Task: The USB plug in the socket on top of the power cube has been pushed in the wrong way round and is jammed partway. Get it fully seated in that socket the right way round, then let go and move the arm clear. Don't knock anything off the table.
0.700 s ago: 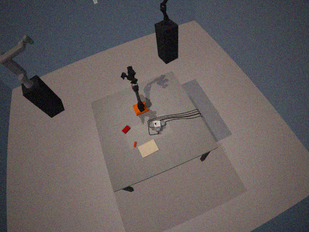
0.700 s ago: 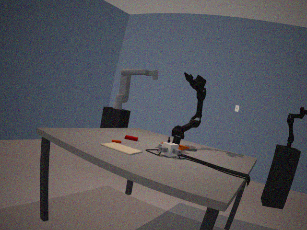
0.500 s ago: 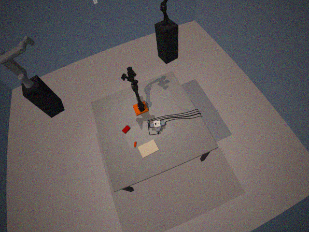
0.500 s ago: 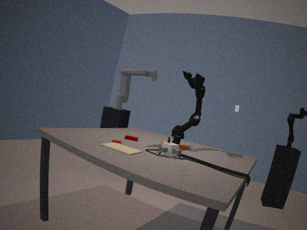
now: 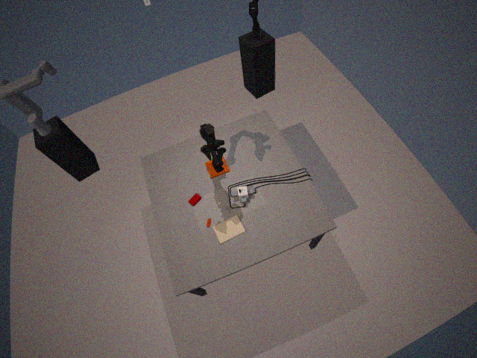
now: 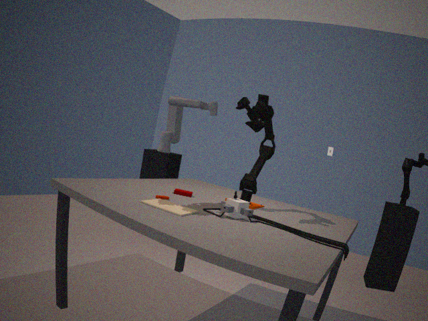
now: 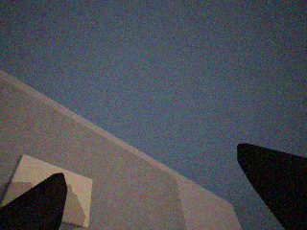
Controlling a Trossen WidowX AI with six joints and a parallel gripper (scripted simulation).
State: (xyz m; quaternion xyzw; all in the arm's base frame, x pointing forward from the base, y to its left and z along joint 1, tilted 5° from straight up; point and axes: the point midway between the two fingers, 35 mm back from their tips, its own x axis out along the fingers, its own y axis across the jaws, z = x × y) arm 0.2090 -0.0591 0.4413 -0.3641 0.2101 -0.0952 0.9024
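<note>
Now: the black USB plug 100 mm ahead of my gripper tip, 80 mm to the left of it and 370 mm below it. Round my gripper tip: cream pad (290 mm ahead, 150 mm to the right, 460 mm below); then red block (80 mm behind, 260 mm to the right, 450 mm below); then small orange piece (160 mm ahead, 260 mm to the right, 460 mm below).
</note>
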